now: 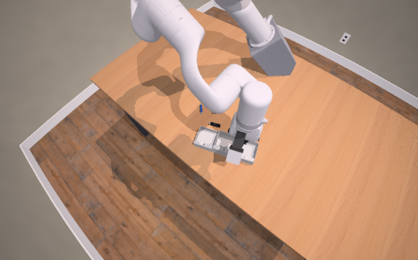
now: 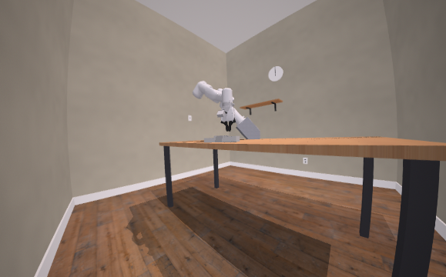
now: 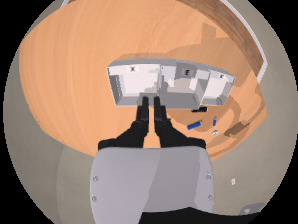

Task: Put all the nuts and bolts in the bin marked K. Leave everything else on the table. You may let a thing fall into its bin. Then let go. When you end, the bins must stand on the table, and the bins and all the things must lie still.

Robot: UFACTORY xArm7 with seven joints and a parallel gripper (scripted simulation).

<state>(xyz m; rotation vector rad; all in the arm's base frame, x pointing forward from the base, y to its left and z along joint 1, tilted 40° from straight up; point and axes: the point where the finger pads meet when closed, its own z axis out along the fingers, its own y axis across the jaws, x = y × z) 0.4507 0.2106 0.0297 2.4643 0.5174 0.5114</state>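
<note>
Now: the black bolt 100 mm behind my hand, 70 mm to the right of it and 90 mm below it. Also, from my hand: small black part: 40 mm behind, 140 mm to the right, 90 mm below; bin: 20 mm ahead, 50 mm to the right, 70 mm below; blue piece: 100 mm behind, 170 mm to the right, 90 mm below.
</note>
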